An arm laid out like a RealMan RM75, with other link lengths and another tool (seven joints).
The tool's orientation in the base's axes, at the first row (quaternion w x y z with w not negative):
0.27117, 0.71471, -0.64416, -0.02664
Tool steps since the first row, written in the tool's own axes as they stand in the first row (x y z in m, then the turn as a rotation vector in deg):
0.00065, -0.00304, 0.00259, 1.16, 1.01, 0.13
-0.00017, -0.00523, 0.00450, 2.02, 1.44, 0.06
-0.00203, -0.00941, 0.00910, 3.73, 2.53, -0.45
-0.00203, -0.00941, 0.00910, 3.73, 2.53, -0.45
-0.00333, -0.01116, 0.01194, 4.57, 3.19, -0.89
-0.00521, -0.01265, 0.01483, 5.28, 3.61, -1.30
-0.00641, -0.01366, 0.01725, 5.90, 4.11, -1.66
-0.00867, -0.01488, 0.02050, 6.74, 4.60, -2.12
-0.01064, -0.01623, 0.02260, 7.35, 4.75, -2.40
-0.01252, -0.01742, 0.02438, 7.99, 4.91, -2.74
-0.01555, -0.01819, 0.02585, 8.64, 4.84, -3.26
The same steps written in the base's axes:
0.00186, -0.00145, -0.00329, -0.77, -1.15, 0.68
0.00297, -0.00131, -0.00609, -0.99, -1.94, 1.19
0.00466, -0.00110, -0.01235, -1.49, -3.39, 2.61
0.00466, -0.00110, -0.01235, -1.49, -3.39, 2.61
0.00493, -0.00085, -0.01591, -1.78, -4.03, 3.53
0.00484, -0.00008, -0.01959, -1.88, -4.56, 4.27
0.00462, 0.00022, -0.02245, -2.09, -5.03, 4.98
0.00408, 0.00121, -0.02643, -2.21, -5.66, 5.84
0.00416, 0.00234, -0.02940, -2.14, -6.14, 6.34
0.00423, 0.00350, -0.03201, -2.04, -6.62, 6.89
0.00385, 0.00583, -0.03453, -1.67, -7.04, 7.51

